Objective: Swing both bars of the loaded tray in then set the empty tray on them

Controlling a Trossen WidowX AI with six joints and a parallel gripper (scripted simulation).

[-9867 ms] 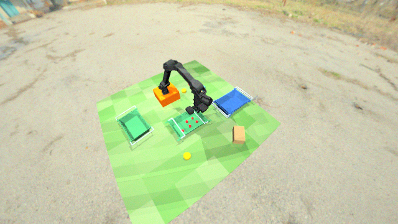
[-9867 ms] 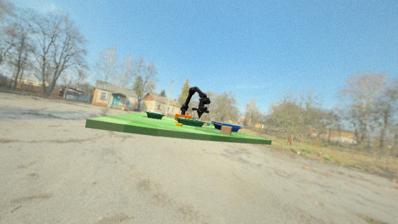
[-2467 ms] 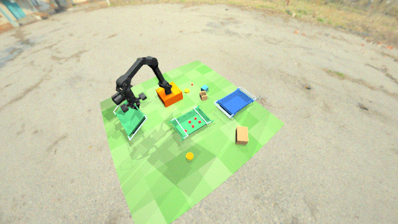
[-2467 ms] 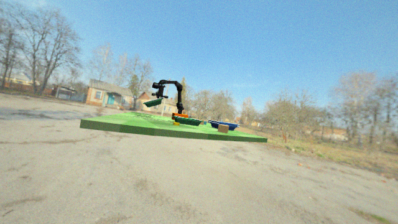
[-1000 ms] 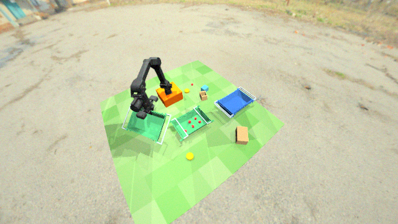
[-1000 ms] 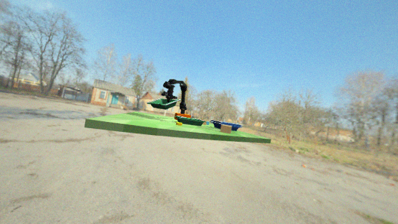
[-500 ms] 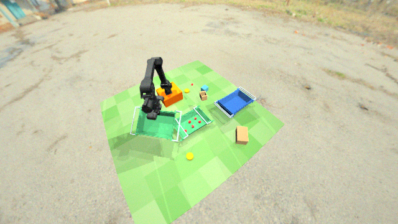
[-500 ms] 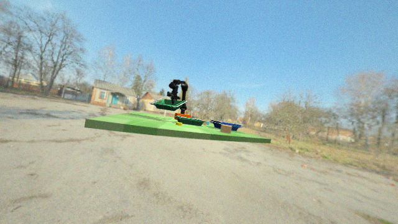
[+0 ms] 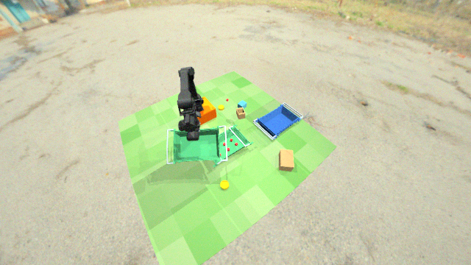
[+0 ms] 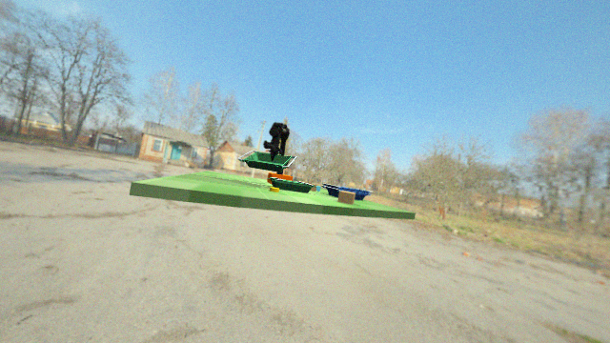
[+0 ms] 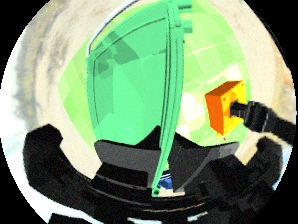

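The green tray is 70 mm ahead of my gripper tip and 30 mm to the right of it. Round my gripper tip: small box (180 mm behind, 380 mm to the left, 160 mm below); cyan cube (270 mm behind, 440 mm to the left, 160 mm below).
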